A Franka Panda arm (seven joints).
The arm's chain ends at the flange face. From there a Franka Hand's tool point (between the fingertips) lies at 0.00 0.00 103.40 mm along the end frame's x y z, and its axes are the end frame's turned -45 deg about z.
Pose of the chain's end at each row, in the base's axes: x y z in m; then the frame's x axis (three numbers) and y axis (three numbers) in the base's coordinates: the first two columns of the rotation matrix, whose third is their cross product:
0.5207 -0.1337 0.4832 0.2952 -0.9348 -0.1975 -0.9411 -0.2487 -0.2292
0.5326 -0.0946 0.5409 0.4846 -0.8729 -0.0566 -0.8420 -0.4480 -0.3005
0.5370 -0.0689 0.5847 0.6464 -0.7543 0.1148 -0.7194 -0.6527 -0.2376
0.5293 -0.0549 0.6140 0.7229 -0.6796 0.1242 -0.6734 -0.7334 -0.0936
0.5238 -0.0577 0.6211 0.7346 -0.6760 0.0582 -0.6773 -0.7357 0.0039
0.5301 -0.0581 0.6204 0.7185 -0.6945 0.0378 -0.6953 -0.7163 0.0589
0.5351 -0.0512 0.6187 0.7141 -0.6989 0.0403 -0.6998 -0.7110 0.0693
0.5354 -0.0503 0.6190 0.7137 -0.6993 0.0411 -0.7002 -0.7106 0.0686
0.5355 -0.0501 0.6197 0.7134 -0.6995 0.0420 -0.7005 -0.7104 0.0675
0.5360 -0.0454 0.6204 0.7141 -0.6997 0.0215 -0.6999 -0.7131 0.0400
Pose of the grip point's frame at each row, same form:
0.5378 -0.1075 0.3846 0.8742 -0.4851 0.0224 -0.4567 -0.8369 -0.3017
0.5571 -0.0746 0.4425 0.9380 -0.3004 0.1725 -0.2527 -0.9340 -0.2525
0.5633 -0.0616 0.4850 0.9658 -0.0718 0.2492 -0.0516 -0.9949 -0.0868
0.5453 -0.0566 0.5119 0.9873 0.0380 0.1540 0.0350 -0.9991 0.0216
0.5280 -0.0621 0.5179 0.9984 0.0422 0.0384 0.0405 -0.9982 0.0439
0.5287 -0.0652 0.5173 0.9997 0.0154 -0.0149 0.0164 -0.9976 0.0684
0.5331 -0.0592 0.5156 0.9998 0.0086 -0.0205 0.0101 -0.9969 0.0775
0.5335 -0.0583 0.5159 0.9998 0.0080 -0.0194 0.0095 -0.9969 0.0776
0.5337 -0.0581 0.5166 0.9998 0.0077 -0.0180 0.0091 -0.9969 0.0774
0.5347 -0.0499 0.5171 0.9998 0.0095 -0.0131 0.0100 -0.9990 0.0435

